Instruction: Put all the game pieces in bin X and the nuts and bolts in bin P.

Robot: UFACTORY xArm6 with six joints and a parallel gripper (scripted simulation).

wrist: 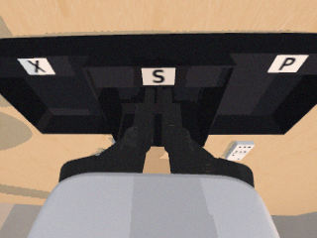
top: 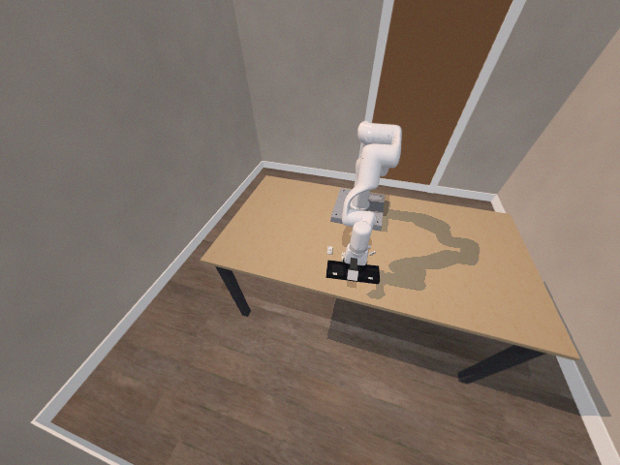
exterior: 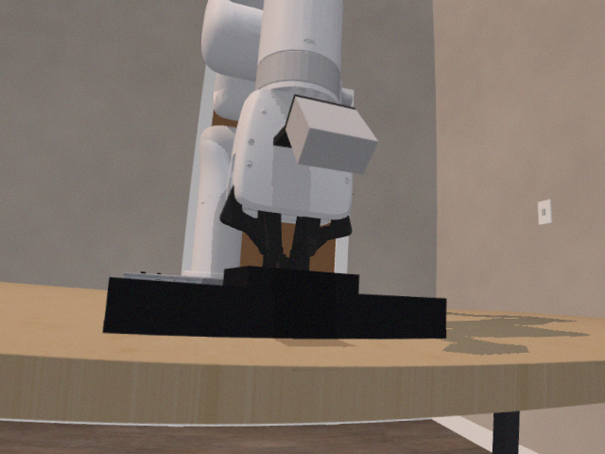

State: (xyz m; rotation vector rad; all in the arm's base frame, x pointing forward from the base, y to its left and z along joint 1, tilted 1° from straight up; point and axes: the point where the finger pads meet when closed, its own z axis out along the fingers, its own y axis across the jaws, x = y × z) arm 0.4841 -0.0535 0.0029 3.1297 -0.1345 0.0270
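Right now the black bin is 10 mm ahead of my hand and 20 mm below it. Round my hand: orange battery: 110 mm behind, 60 mm to the left, 30 mm below; yellow nut: 70 mm behind, 40 mm to the left, 40 mm below; grey bolt: 130 mm behind, 100 mm to the left, 30 mm below.
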